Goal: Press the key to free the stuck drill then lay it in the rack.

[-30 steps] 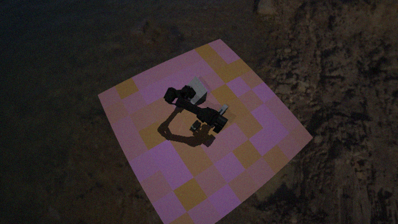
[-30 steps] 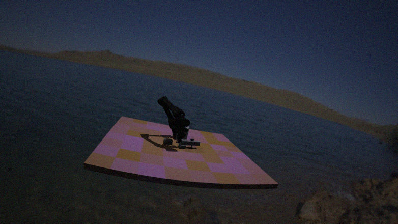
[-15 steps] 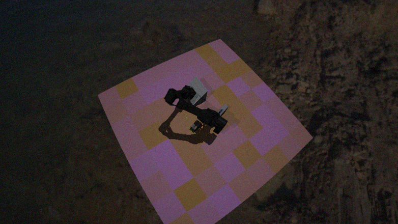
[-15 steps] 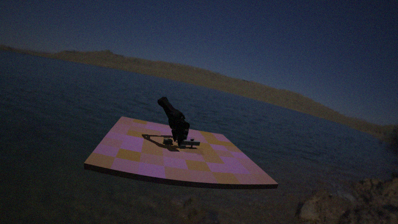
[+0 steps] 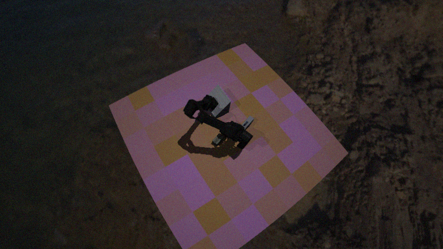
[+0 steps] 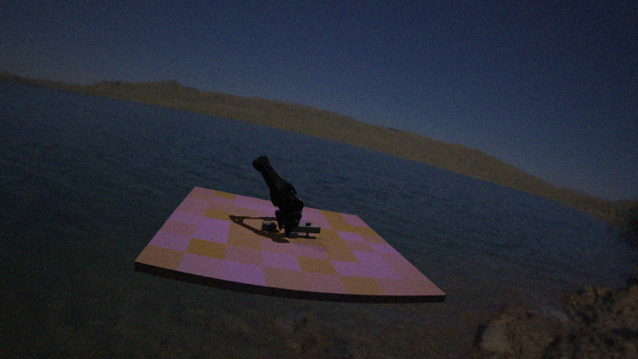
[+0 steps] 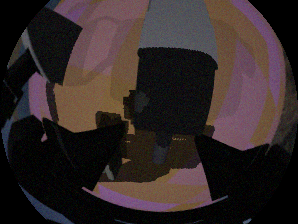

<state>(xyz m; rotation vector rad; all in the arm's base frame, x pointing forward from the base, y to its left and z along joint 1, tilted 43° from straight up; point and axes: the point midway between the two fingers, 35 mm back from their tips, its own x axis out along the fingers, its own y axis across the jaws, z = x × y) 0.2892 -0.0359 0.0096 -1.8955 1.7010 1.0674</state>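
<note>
Now: gripper tip 20 mm past the drill, 50 mm to the right of it and 30 mm below it. Also, from my gripper tip: light grey housing (30 mm behind, 110 mm to the left, 20 mm above); then grey-green block (60 mm behind, 70 mm to the right).
</note>
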